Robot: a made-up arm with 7 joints. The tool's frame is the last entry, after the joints. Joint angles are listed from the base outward.
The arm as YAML. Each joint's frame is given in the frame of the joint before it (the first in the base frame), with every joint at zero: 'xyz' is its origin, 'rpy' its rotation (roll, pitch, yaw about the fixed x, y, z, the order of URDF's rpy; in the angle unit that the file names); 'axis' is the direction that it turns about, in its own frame. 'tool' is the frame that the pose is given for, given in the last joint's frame.
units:
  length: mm
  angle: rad
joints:
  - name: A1
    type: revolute
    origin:
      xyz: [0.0, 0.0, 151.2]
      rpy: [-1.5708, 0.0, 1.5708]
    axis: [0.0, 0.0, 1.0]
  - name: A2
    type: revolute
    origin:
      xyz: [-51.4, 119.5, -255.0]
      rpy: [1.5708, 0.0, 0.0]
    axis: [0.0, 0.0, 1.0]
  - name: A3
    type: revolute
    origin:
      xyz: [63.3, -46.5, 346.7]
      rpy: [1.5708, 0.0, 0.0]
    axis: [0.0, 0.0, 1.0]
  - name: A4
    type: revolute
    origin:
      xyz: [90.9, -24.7, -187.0]
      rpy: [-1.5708, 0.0, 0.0]
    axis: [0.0, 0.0, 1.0]
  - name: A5
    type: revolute
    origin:
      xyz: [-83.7, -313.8, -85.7]
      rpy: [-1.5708, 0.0, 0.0]
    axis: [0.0, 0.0, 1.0]
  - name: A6
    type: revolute
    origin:
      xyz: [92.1, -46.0, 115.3]
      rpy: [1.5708, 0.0, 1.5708]
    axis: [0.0, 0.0, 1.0]
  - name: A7
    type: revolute
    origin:
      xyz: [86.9, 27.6, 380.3]
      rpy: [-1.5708, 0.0, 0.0]
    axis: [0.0, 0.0, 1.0]
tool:
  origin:
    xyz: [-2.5, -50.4, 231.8]
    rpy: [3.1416, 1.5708, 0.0]
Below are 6 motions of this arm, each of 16 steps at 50 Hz.
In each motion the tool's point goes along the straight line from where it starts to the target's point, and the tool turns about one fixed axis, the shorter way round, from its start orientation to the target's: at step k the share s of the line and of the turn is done. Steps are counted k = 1, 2, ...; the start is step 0. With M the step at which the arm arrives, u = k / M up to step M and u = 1 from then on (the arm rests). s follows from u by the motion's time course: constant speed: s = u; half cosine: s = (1 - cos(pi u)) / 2; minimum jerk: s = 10 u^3 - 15 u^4 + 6 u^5.
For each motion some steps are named. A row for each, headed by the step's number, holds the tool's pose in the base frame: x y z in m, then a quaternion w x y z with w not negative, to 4 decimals.
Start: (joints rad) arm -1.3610 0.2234 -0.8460 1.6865 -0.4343 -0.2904 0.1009
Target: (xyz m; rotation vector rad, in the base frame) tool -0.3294 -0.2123 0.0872 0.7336 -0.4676 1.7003
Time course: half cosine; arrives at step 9
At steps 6, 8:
6: -0.3274 -0.2181 0.0897 0.5744 0.3114 -0.2014 0.7297
8: -0.3292 -0.2130 0.0875 0.5773 0.3133 -0.2000 0.7271

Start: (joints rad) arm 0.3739 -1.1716 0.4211 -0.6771 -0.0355 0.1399 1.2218
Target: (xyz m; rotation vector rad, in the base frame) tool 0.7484 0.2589 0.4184 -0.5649 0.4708 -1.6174
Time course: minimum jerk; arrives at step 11
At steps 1, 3, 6, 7, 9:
1: 0.7743 0.2035 0.3771 0.6023 -0.2349 0.2914 -0.7051
3: 0.7711 0.2104 0.3822 0.6060 -0.2365 0.2810 -0.7056
6: 0.7592 0.2358 0.4011 0.6194 -0.2420 0.2417 -0.7066
7: 0.7551 0.2446 0.4077 0.6238 -0.2439 0.2280 -0.7067
9: 0.7496 0.2564 0.4165 0.6295 -0.2462 0.2096 -0.7065

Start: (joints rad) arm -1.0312 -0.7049 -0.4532 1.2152 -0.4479 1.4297 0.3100
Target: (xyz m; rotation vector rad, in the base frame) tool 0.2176 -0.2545 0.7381 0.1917 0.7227 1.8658
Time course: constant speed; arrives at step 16
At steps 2, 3, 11, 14, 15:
2: 0.2602 -0.1418 0.8232 0.5499 0.1291 0.4749 0.6748
3: 0.2572 -0.1499 0.8172 0.5498 0.1258 0.4632 0.6836
11: 0.2328 -0.2143 0.7685 0.5438 0.0984 0.3666 0.7485
14: 0.2237 -0.2384 0.7503 0.5395 0.0877 0.3290 0.7701
15: 0.2206 -0.2465 0.7442 0.5379 0.0841 0.3163 0.7769

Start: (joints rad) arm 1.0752 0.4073 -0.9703 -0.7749 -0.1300 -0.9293 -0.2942
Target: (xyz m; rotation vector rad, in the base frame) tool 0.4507 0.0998 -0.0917 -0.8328 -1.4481 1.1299
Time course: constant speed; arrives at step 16
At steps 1, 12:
1: 0.4617 -0.1126 -0.0365 0.4934 -0.5765 -0.4939 0.4245
12: 0.4536 0.0432 -0.0770 0.5261 -0.4129 -0.5810 0.4638

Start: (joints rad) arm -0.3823 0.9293 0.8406 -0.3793 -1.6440 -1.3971 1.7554
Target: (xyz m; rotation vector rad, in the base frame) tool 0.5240 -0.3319 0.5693 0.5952 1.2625 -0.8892
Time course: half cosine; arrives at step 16
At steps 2, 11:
2: 0.4807 -0.2130 0.6487 0.7982 0.1902 0.5157 -0.2465
11: 0.5140 -0.3044 0.5876 0.7077 0.2485 0.5532 -0.3625

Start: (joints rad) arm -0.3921 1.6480 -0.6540 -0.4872 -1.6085 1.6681 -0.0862
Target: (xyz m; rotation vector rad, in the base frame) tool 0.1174 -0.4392 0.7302 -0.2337 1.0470 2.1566
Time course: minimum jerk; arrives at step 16
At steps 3, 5, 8, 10, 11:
3: 0.2312 -0.5247 0.7469 0.3294 -0.0320 0.4886 0.8073
5: 0.2155 -0.5129 0.7446 0.3336 -0.0402 0.4775 0.8118
8: 0.1772 -0.4841 0.7390 0.3436 -0.0599 0.4500 0.8221
10: 0.1503 -0.4639 0.7350 0.3504 -0.0737 0.4303 0.8286
11: 0.1389 -0.4554 0.7334 0.3531 -0.0796 0.4219 0.8312

